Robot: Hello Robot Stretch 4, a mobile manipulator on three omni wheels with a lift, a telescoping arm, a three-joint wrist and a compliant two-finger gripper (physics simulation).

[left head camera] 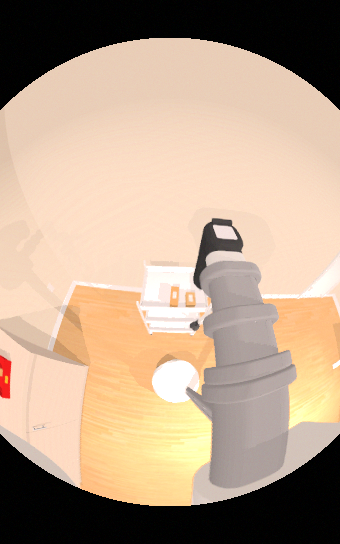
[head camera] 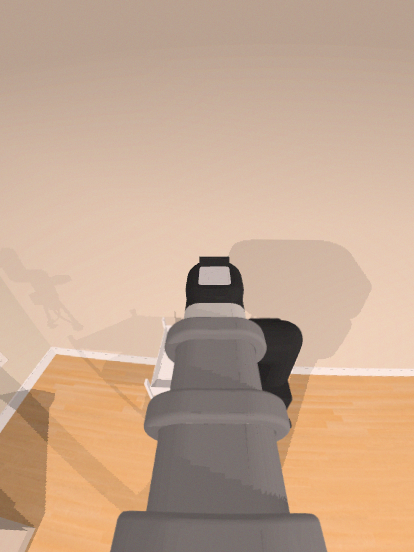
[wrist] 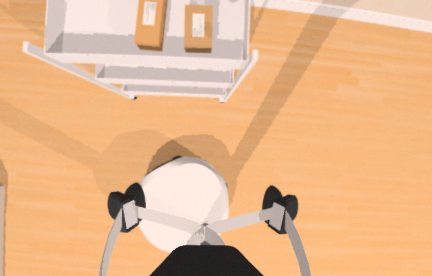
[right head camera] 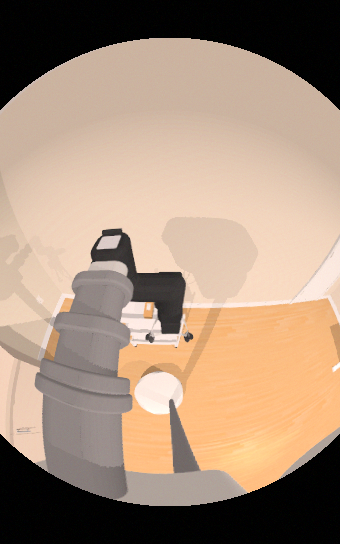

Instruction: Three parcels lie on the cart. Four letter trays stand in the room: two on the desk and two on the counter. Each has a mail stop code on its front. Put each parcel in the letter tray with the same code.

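Frame: origin at the robot's base, x left, y back, z up, level; centimetres.
Seen in the pictures: gripper, fingertip midpoint: [wrist: 204, 199] [right head camera: 168, 339]; robot's base, link origin: [left head camera: 174, 379] [wrist: 184, 198] [right head camera: 159, 391].
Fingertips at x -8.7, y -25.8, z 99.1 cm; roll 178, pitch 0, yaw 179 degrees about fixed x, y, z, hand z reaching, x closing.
Pixels of each thing's top centre, then the offset from my fingertips to it. "*": a spot on its surface instead.
- longer brown parcel, top centre: [wrist: 149, 13] [left head camera: 174, 294] [right head camera: 148, 306] dy -31.8, dx +12.1, dz -30.3 cm
- shorter brown parcel, top centre: [wrist: 198, 25] [left head camera: 190, 297] dy -29.5, dx +1.6, dz -30.5 cm
- red letter tray, surface spot: [left head camera: 4, 377] * dy +46.9, dx +108.4, dz -6.3 cm
The white cart [head camera: 165, 370] [left head camera: 156, 282] [wrist: 125, 57] stands ahead by the wall. On its top shelf lie a longer brown parcel [left head camera: 174, 296] [wrist: 151, 31] and a shorter brown parcel [left head camera: 190, 299] [wrist: 198, 44], side by side and apart, each with a white label too small to read. One parcel [right head camera: 149, 310] also shows in the right head view. My gripper [right head camera: 169, 337] [wrist: 204, 199] is open and empty, on the near side of the cart, apart from the parcels. Part of a red letter tray [left head camera: 4, 377] shows at the left edge of the left head view; its code is not readable.
A pale cabinet [left head camera: 57, 405] with a handle stands at the left, with the red tray on it. A white round disc [left head camera: 175, 381] [right head camera: 159, 393] [wrist: 182, 200] shows below the gripper. The wall with its white skirting runs behind the cart. The arm covers part of the cart.
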